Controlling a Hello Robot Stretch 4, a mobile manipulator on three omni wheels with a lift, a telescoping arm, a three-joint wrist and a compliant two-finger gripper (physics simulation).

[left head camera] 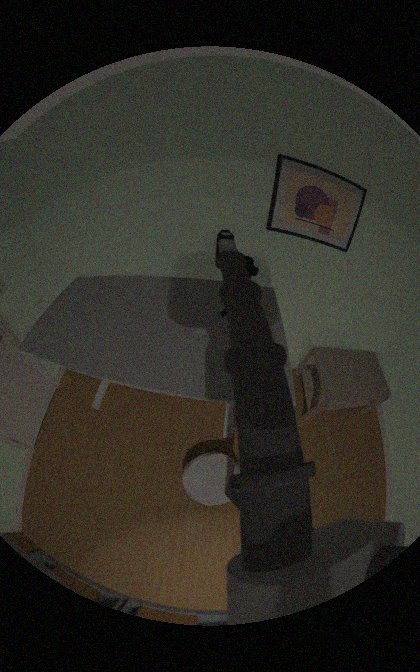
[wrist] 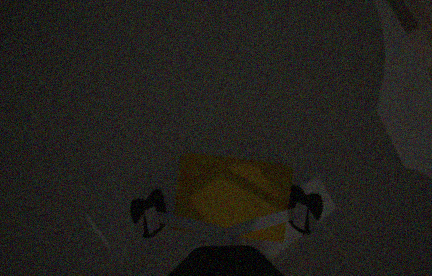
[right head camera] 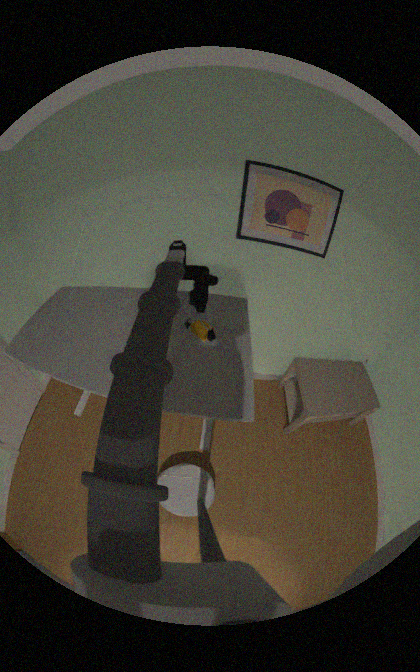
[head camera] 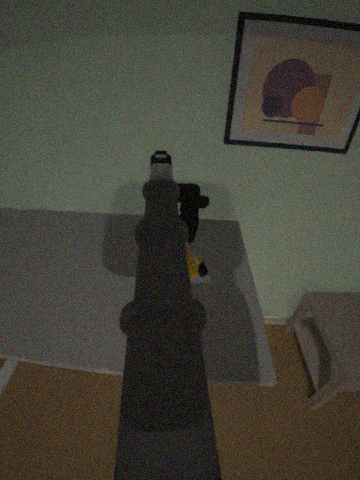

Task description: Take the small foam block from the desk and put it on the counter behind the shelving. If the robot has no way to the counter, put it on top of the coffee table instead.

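Frame: origin at the robot's base, x ahead, y left, z up, level; metres.
Seen in the pictures: gripper, between the fingertips: [wrist: 226, 203].
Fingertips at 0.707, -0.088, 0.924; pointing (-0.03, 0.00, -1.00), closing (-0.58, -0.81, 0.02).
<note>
A point is followed by its place in that frame, as x, y, z.
The small foam block [head camera: 193, 264] {0.684, -0.109, 0.968} [right head camera: 202, 330] [wrist: 225, 192] {0.724, -0.099, 0.968} is a yellow rectangular piece on the grey desk [head camera: 60, 285] {0.641, 0.364, 0.923} [left head camera: 125, 320] [right head camera: 95, 325], near its right end. My gripper [right head camera: 200, 330] [wrist: 226, 203] {0.707, -0.088, 0.924} is open, pointing down over the block, with one dark fingertip at each side. In the wrist view the right fingertip overlaps the block's right edge and a gap shows at the left. Whether either fingertip touches the block, and their exact height, I cannot tell. In the head view the arm hides part of the block. The counter and shelving do not show.
A low beige-grey table [head camera: 340, 330] {0.667, -0.987, 0.423} [left head camera: 350, 375] [right head camera: 335, 390] stands right of the desk; I cannot tell if it is the coffee table. A round white-topped object [left head camera: 207, 480] [right head camera: 185, 492] stands before the desk. A framed picture [head camera: 295, 100] {1.047, -0.525, 1.476} hangs on the wall behind.
</note>
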